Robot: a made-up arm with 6 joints.
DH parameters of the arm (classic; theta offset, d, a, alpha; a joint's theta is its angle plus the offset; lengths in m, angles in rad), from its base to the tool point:
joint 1: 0 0.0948 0 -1.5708
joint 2: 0.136 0 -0.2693 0
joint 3: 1.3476 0 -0.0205 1.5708
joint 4: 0 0.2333 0 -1.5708
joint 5: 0 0 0.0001 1.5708
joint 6: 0 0.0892 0 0
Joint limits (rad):
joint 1: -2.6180..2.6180
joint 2: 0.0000..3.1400
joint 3: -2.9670..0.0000
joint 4: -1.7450..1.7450
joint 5: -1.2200..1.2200
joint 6: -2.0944..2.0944
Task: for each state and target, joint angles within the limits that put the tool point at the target. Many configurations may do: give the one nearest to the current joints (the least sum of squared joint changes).
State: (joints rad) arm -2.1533 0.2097 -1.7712 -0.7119 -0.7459 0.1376
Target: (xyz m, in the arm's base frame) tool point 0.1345 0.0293 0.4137
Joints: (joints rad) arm -2.4837 0.0856 -0.8803 -1.0016 -0.9054 0.1376
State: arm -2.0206 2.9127 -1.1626 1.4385 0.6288 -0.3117
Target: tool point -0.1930 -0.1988 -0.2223
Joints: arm -2.4832 3.0183 -1.3257 1.4534 0.4567 -0.3117
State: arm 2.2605 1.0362 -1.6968 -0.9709 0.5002 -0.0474
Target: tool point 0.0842 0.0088 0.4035
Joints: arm 2.3584 0.2797 -1.0721 -1.0052 1.0575 -0.0474
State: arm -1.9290 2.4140 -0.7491 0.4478 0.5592 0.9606
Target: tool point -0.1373 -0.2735 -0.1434
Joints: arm -2.0800 2.7216 -1.2348 0.4564 0.3481 0.9606
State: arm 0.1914 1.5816 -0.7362 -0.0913 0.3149 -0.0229
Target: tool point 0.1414 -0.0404 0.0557
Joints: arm -0.2267 1.6616 -0.3421 -0.1910 0.4631 -0.0229
